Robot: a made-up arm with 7 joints.
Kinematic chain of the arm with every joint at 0, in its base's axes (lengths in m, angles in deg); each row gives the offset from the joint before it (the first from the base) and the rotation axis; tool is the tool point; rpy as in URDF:
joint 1: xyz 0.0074 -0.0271 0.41 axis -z
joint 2: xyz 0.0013 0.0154 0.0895 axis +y
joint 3: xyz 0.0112 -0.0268 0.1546 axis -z
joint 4: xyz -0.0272 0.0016 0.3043 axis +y
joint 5: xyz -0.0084 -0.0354 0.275 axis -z
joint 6: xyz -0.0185 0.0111 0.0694 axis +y
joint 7: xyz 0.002 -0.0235 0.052 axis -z
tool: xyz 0.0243 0.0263 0.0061 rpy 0 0 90
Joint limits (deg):
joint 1: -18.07..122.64
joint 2: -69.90..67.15
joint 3: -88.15..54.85
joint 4: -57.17..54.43
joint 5: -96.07..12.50
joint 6: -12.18..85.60
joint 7: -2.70..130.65
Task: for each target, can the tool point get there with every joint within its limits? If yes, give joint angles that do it. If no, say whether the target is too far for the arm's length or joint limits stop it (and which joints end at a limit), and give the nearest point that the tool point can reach.
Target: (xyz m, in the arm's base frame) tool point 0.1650 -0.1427 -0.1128
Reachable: no: joint limits stop it (at a limit: joint 2, joint 4, joint 6) | nearest point 0.5548 -0.4286 0.4677 | short by 0.755 m
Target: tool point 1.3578 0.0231 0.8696
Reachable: no: too far | nearest point 0.8397 0.0038 0.7606 | short by 0.530 m
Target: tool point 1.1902 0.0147 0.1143
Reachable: no: too far | nearest point 0.7666 -0.0003 0.4608 | short by 0.547 m
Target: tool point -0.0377 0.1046 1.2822
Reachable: yes | joints 75.65 -14.97 9.79 11.76 -55.49 62.48 13.32
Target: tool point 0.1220 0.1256 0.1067
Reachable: no: joint limits stop it (at a limit: joint 1, joint 2, joint 4, joint 5, joint 6, joint 7) | nearest point 0.3779 0.5392 0.4253 | short by 0.581 m
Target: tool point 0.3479 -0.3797 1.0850
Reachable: yes | joints 55.27 22.26 -25.95 38.15 -56.41 38.19 72.72
